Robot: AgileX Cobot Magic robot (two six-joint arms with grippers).
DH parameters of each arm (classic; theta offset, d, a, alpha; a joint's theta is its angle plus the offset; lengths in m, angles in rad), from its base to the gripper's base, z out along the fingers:
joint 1: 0 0.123 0 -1.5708
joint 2: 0.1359 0 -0.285 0
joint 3: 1.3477 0 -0.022 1.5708
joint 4: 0 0.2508 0 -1.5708
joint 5: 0 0 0.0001 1.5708
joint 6: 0 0.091 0 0
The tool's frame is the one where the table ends.
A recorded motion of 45 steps. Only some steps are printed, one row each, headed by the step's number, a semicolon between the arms.
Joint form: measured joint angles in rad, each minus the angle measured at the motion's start. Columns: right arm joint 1, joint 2, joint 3, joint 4, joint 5, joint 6; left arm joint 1, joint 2, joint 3, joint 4, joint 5, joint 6.
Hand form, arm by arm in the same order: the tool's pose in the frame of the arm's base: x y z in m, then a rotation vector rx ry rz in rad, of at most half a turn. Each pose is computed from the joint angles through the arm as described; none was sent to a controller.
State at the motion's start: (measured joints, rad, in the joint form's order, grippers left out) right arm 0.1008 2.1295 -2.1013 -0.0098 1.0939 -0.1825; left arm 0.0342 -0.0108 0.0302 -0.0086 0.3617 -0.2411
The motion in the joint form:
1: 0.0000 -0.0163 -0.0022 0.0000 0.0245 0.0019; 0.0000 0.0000 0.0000 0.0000 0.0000 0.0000
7: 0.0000 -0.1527 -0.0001 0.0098 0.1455 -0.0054; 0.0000 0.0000 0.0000 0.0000 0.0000 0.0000
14: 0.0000 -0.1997 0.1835 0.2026 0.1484 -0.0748; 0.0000 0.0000 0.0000 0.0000 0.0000 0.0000
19: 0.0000 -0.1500 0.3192 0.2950 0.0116 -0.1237; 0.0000 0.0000 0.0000 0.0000 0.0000 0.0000
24: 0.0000 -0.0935 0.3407 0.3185 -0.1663 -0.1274; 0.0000 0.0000 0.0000 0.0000 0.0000 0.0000
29: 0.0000 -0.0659 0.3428 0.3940 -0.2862 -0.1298; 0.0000 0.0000 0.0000 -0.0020 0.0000 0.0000
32: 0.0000 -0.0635 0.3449 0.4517 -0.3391 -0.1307; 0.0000 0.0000 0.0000 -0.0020 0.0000 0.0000
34: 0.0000 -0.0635 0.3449 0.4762 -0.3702 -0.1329; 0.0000 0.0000 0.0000 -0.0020 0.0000 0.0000
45: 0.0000 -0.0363 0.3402 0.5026 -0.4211 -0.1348; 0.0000 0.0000 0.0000 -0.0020 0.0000 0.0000
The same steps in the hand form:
1: 0.4708 0.0468 0.3077 -0.3688 2.5860 -0.0413; 0.0530 0.0015 0.1710 -0.2616 1.8490 -0.1515
7: 0.4323 0.0437 0.3634 -0.3738 2.5717 -0.0315; 0.0530 0.0015 0.1710 -0.2616 1.8490 -0.1515
14: 0.4155 0.0586 0.3325 -0.4505 2.6792 0.2217; 0.0530 0.0015 0.1710 -0.2616 1.8490 -0.1515
19: 0.4268 0.0662 0.2790 -0.4429 2.7077 0.3310; 0.0530 0.0015 0.1710 -0.2616 1.8490 -0.1515
24: 0.4477 0.0675 0.2543 -0.3716 2.6190 0.3198; 0.0530 0.0015 0.1710 -0.2616 1.8490 -0.1515
29: 0.4605 0.0714 0.2476 -0.2837 2.5296 0.3741; 0.0530 0.0015 0.1710 -0.2628 1.8489 -0.1534
32: 0.4647 0.0738 0.2496 -0.2261 2.4783 0.4211; 0.0530 0.0015 0.1710 -0.2628 1.8489 -0.1534
34: 0.4671 0.0745 0.2517 -0.2000 2.4467 0.4357; 0.0530 0.0015 0.1710 -0.2628 1.8489 -0.1534
45: 0.4747 0.0750 0.2432 -0.1609 2.4201 0.4452; 0.0530 0.0015 0.1710 -0.2628 1.8489 -0.1534

